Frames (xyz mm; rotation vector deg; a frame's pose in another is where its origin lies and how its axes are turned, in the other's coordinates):
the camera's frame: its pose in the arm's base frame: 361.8 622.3 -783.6 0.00 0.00 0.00
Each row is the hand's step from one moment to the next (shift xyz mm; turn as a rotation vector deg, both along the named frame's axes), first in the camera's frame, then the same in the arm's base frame.
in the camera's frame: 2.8 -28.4 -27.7 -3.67 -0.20 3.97
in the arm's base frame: 2.8 -28.4 -27.7 -3.67 -0.20 3.97
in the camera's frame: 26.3 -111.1 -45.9 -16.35 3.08 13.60
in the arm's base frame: 26.3 -111.1 -45.9 -16.35 3.08 13.60
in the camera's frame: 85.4 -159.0 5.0 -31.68 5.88 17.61
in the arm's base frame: 85.4 -159.0 5.0 -31.68 5.88 17.61
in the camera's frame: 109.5 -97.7 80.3 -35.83 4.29 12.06
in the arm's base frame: 109.5 -97.7 80.3 -35.83 4.29 12.06
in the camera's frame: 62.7 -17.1 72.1 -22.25 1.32 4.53
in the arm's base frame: 62.7 -17.1 72.1 -22.25 1.32 4.53
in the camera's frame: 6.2 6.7 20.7 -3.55 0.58 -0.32
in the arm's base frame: 6.2 6.7 20.7 -3.55 0.58 -0.32
